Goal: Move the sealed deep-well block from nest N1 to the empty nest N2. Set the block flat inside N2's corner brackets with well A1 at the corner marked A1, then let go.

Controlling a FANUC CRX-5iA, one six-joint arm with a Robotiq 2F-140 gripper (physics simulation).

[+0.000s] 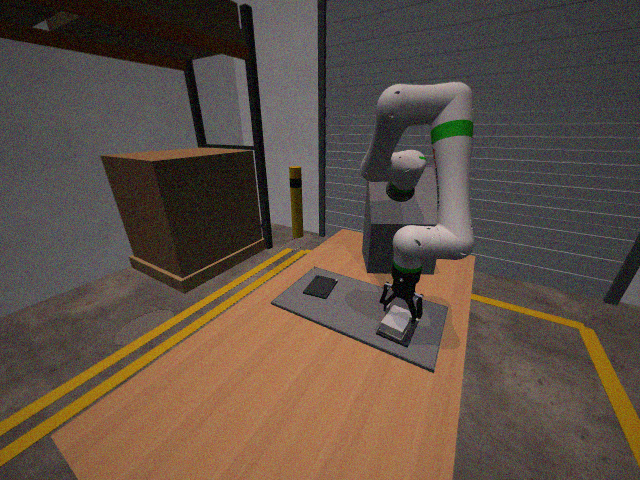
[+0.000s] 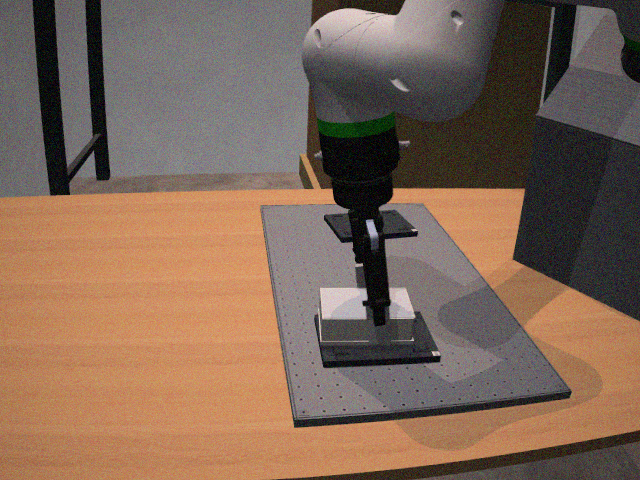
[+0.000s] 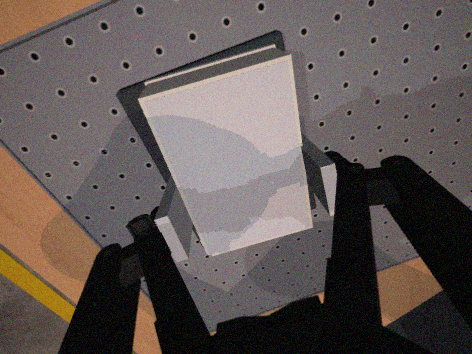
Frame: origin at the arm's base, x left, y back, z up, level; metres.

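Where they show: gripper, fingertip midpoint: [image 1: 398, 322] [image 2: 374, 322] [image 3: 239, 168]; arm's base at its link origin: [image 1: 399, 190].
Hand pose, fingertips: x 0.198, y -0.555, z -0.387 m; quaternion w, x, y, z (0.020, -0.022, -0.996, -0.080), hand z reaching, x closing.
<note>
Each offset is from my fingertips to the top centre of the thing. Level surfaces: height alone.
The sealed deep-well block @(dy -0.014, dx -0.001, dz +0.034 m) [image 1: 396, 317] [image 2: 341, 302] [image 3: 228, 152] is a white box with a flat pale top. It stands level over a dark nest plate @(dy +0.003, dx +0.003, dz -0.016 m) [image 1: 403, 340] [image 2: 377, 353] [image 3: 129, 95] at the near end of the grey perforated baseplate [image 1: 351, 314] [image 2: 310, 361] [image 3: 381, 76]. I cannot tell whether it touches the nest. My gripper [image 1: 401, 311] [image 2: 379, 317] [image 3: 239, 168] points straight down and is shut on the block's long sides. A small white mark @(dy +0.077, dx +0.059, dz -0.019 m) [image 2: 435, 354] sits at this nest's front right corner. The other dark nest @(dy +0.081, dx -0.404, dz -0.016 m) [image 1: 320, 286] [image 2: 403, 226] at the far end is empty.
The baseplate lies on a wooden table @(dz -0.043 m) [image 1: 258, 387] [image 2: 129, 284]. The arm's grey pedestal [image 1: 382, 227] [image 2: 578, 207] stands right behind the baseplate. A brown crate [image 1: 186, 207], a yellow bollard [image 1: 295, 201] and a rack post [image 1: 255, 129] stand off the table to the left.
</note>
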